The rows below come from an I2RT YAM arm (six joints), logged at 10 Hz.
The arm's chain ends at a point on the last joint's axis. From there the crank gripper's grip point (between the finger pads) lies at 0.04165 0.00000 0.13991 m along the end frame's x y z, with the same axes.
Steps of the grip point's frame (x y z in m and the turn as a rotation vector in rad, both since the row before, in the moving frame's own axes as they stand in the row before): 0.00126, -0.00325, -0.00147, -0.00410, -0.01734, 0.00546; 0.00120, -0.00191, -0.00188, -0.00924, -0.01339, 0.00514; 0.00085, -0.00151, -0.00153, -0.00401, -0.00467, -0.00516; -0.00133, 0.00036, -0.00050, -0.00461, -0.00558, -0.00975; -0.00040, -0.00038, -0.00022, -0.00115, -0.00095, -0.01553; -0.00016, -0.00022, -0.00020, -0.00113, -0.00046, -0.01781; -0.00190, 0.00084, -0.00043, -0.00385, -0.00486, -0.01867; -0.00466, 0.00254, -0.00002, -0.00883, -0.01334, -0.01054
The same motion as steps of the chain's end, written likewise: 0.00369, -0.00405, -0.00217, -0.00410, -0.01734, 0.00546; 0.00308, -0.00341, -0.00242, -0.00924, -0.01339, 0.00514; 0.00150, -0.00186, -0.00172, -0.00401, -0.00467, -0.00516; -0.00055, 0.00012, -0.00073, -0.00461, -0.00558, -0.00975; -0.00026, 0.00010, -0.00026, -0.00115, -0.00095, -0.01553; -0.00009, 0.00036, -0.00022, -0.00113, -0.00046, -0.01781; -0.00122, 0.00107, -0.00063, -0.00385, -0.00486, -0.01867; -0.00279, 0.00173, -0.00056, -0.00883, -0.01334, -0.01054
